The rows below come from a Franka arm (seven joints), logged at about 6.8 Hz.
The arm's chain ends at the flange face. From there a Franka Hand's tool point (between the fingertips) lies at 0.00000 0.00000 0.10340 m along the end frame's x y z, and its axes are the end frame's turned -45 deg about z.
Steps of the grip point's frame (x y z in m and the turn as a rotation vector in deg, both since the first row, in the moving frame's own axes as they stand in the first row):
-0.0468 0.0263 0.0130 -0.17 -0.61 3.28
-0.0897 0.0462 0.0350 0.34 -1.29 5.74
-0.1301 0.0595 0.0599 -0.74 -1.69 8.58
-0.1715 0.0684 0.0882 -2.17 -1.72 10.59
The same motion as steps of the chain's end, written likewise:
-0.0139 0.0507 0.0130 -0.55 -0.31 3.28
-0.0286 0.0950 0.0350 -0.67 -1.15 5.74
-0.0485 0.1311 0.0600 -1.72 -0.67 8.58
-0.0730 0.1646 0.0883 -2.75 0.32 10.59

